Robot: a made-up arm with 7 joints. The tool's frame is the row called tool.
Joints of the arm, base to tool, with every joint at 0 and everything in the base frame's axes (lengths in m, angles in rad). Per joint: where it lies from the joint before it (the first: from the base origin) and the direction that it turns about. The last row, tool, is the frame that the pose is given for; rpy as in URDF.
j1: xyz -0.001 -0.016 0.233 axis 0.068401 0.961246 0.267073
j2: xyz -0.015 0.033 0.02 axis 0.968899 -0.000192 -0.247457
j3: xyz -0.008 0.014 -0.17 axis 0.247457 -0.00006 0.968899
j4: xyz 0.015 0.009 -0.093 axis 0.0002 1 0.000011
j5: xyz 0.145 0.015 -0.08 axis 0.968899 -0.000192 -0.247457
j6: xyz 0.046 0.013 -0.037 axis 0.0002 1 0.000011
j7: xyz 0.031 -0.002 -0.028 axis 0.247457 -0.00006 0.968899
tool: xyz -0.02 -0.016 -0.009 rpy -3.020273 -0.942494 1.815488
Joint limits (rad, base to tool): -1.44..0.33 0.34..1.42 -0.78..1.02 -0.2..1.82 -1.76..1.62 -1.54..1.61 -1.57..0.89
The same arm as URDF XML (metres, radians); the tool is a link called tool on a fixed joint. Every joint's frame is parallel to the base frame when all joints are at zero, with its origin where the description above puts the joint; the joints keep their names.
<robot name="arm">
  <joint name="tool_joint" type="fixed">
    <parent link="link7"/>
    <child link="tool"/>
    <origin xyz="-0.02 -0.016 -0.009" rpy="-3.0203 -0.9425 1.8155"/>
  </joint>
  <joint name="j7" type="revolute">
    <parent link="link6"/>
    <child link="link7"/>
    <origin xyz="0.031 -0.002 -0.028"/>
    <axis xyz="0.247497 -0.0001 0.968889"/>
    <limit lower="-1.57" upper="0.89"/>
  </joint>
  <joint name="j6" type="revolute">
    <parent link="link5"/>
    <child link="link6"/>
    <origin xyz="0.046 0.013 -0.037"/>
    <axis xyz="0.0002 1 0"/>
    <limit lower="-1.54" upper="1.61"/>
  </joint>
  <joint name="j5" type="revolute">
    <parent link="link4"/>
    <child link="link5"/>
    <origin xyz="0.145 0.015 -0.08"/>
    <axis xyz="0.968889 -0.0002 -0.247497"/>
    <limit lower="-1.76" upper="1.62"/>
  </joint>
  <joint name="j4" type="revolute">
    <parent link="link3"/>
    <child link="link4"/>
    <origin xyz="0.015 0.009 -0.093"/>
    <axis xyz="0.0002 1 0"/>
    <limit lower="-0.2" upper="1.82"/>
  </joint>
  <joint name="j3" type="revolute">
    <parent link="link2"/>
    <child link="link3"/>
    <origin xyz="-0.008 0.014 -0.17"/>
    <axis xyz="0.247497 -0.0001 0.968889"/>
    <limit lower="-0.78" upper="1.02"/>
  </joint>
  <joint name="j2" type="revolute">
    <parent link="link1"/>
    <child link="link2"/>
    <origin xyz="-0.015 0.033 0.02"/>
    <axis xyz="0.968889 -0.0002 -0.247497"/>
    <limit lower="0.34" upper="1.42"/>
  </joint>
  <joint name="j1" type="revolute">
    <parent link="base_link"/>
    <child link="link1"/>
    <origin xyz="-0.001 -0.016 0.233"/>
    <axis xyz="0.068403 0.961235 0.26711"/>
    <limit lower="-1.44" upper="0.33"/>
  </joint>
  <link name="base_link"/>
  <link name="link1"/>
  <link name="link2"/>
  <link name="link3"/>
  <link name="link4"/>
  <link name="link5"/>
  <link name="link6"/>
  <link name="link7"/>
  <link name="tool"/>
</robot>

